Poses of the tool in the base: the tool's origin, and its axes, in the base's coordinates. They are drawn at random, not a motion.
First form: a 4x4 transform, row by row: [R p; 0 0 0 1], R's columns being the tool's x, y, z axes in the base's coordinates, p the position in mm. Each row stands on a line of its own.
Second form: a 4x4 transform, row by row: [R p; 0 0 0 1], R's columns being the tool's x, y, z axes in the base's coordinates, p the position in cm. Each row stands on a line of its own. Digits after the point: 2 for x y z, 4 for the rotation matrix.
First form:
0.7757 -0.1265 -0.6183 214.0
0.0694 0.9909 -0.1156 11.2
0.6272 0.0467 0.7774 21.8
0 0 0 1
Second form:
0.7757 -0.1265 -0.6183 21.40
0.0694 0.9909 -0.1156 1.12
0.6272 0.0467 0.7774 2.18
0 0 0 1

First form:
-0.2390 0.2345 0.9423 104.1
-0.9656 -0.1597 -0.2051 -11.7
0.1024 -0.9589 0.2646 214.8
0 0 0 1
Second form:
-0.2390 0.2345 0.9423 10.41
-0.9656 -0.1597 -0.2051 -1.17
0.1024 -0.9589 0.2646 21.48
0 0 0 1

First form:
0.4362 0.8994 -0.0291 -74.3
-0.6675 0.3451 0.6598 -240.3
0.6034 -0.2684 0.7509 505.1
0 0 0 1
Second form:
0.4362 0.8994 -0.0291 -7.43
-0.6675 0.3451 0.6598 -24.03
0.6034 -0.2684 0.7509 50.51
0 0 0 1

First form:
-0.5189 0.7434 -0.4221 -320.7
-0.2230 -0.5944 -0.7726 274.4
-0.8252 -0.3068 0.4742 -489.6
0 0 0 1
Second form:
-0.5189 0.7434 -0.4221 -32.07
-0.2230 -0.5944 -0.7726 27.44
-0.8252 -0.3068 0.4742 -48.96
0 0 0 1

